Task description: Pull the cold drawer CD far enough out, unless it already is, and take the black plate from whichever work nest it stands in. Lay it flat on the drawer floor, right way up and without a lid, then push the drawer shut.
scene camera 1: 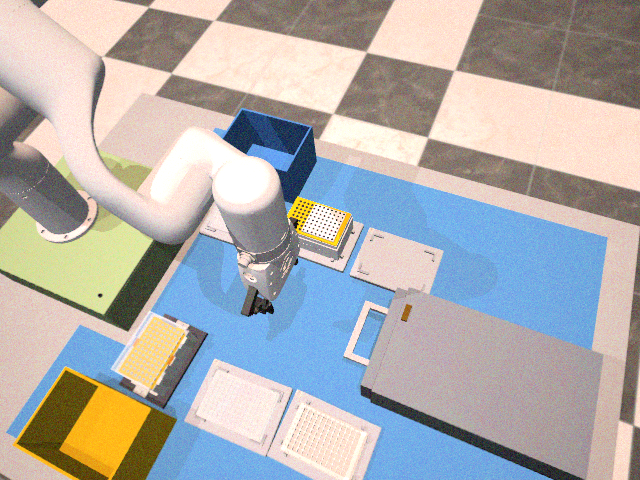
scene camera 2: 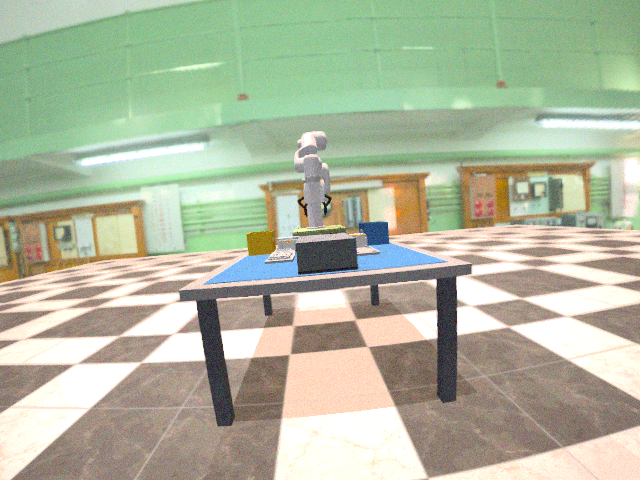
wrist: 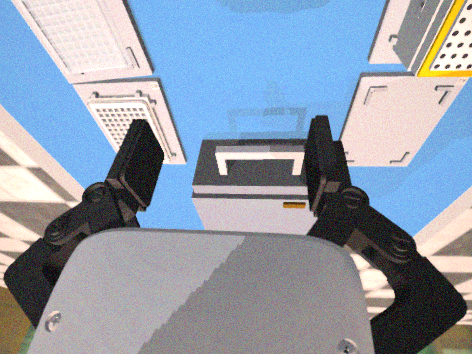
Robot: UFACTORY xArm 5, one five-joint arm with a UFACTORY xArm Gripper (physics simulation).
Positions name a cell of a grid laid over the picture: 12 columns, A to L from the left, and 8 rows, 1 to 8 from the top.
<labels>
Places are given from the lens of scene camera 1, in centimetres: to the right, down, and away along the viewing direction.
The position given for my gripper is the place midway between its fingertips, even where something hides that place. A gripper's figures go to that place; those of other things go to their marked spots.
my gripper (scene camera 1: F5): -7, 7, 74
yellow-topped tip rack (scene camera 1: G4): 1, -2, 90
grey cabinet (scene camera 1: J7): 33, 25, 70
The marked spots on the grey cabinet and the yellow-topped tip rack are 46 cm apart.
</labels>
